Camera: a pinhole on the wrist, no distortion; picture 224 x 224 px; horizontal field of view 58.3 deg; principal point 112.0 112.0 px. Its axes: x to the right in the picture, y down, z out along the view. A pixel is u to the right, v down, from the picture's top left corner.
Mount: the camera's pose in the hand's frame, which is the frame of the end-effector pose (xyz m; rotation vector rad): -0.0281 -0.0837 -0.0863 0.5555 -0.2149 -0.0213
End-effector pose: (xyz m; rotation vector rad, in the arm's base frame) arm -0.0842 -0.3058 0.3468 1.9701 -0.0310 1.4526
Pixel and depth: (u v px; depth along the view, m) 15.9 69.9 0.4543
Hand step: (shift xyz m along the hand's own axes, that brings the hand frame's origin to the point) -0.3315 -0.3844 0.1970
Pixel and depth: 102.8 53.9 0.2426
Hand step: -0.0868 -0.2689 0.0755
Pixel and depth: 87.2 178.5 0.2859
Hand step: -0.1257 -0.1494 0.1932
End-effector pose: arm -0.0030 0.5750 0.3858 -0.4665 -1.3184 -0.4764
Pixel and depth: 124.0 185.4 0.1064
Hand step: -0.0455 -0.1066 0.0235
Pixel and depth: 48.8 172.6 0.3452
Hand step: -0.2101 -0.1665 0.2328
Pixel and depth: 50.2 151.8 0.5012
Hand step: -0.2869 -0.2483 0.3505
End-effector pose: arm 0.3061 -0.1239 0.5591 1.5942 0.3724 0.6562
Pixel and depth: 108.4 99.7 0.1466
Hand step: -0.0608 -0.1675 0.0298
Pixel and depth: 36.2 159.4 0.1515
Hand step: -0.1169 -0.1278 0.0467
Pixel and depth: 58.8 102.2 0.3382
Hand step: -0.1854 -0.2669 0.1674
